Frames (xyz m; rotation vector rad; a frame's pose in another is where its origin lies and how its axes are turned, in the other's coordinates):
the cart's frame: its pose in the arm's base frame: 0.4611 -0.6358 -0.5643 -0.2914 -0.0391 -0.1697
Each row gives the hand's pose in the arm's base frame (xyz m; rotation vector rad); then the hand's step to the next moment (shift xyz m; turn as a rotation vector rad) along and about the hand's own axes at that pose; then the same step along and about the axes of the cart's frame.
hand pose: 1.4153 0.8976 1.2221 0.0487 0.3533 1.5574
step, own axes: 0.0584 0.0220 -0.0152 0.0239 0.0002 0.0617
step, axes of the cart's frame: -0.0363 0.0529 -0.0029 0.0122 0.0205 0.0617
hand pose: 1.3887 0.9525 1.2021 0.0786 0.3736 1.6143
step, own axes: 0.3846 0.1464 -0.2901 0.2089 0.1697 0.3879
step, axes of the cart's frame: -0.3187 0.3400 -0.1906 -0.0931 0.1387 0.4416
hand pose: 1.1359 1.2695 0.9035 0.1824 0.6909 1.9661
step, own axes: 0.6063 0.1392 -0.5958 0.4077 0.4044 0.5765
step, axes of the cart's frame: -0.7078 0.2627 -0.4147 -0.3017 0.1898 0.7315
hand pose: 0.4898 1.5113 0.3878 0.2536 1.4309 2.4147
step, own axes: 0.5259 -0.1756 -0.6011 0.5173 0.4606 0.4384
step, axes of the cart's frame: -0.6280 -0.1954 -0.4860 -0.4402 0.0752 0.6874
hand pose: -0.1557 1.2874 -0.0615 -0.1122 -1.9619 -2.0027
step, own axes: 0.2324 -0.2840 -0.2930 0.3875 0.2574 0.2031
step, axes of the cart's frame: -0.2063 -0.2944 -0.3021 -0.3188 -0.0357 0.3934
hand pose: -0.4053 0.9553 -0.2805 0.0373 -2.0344 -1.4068
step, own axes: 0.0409 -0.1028 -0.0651 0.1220 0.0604 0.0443
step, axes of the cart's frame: -0.0166 -0.0966 -0.0829 -0.0938 -0.0304 0.1038
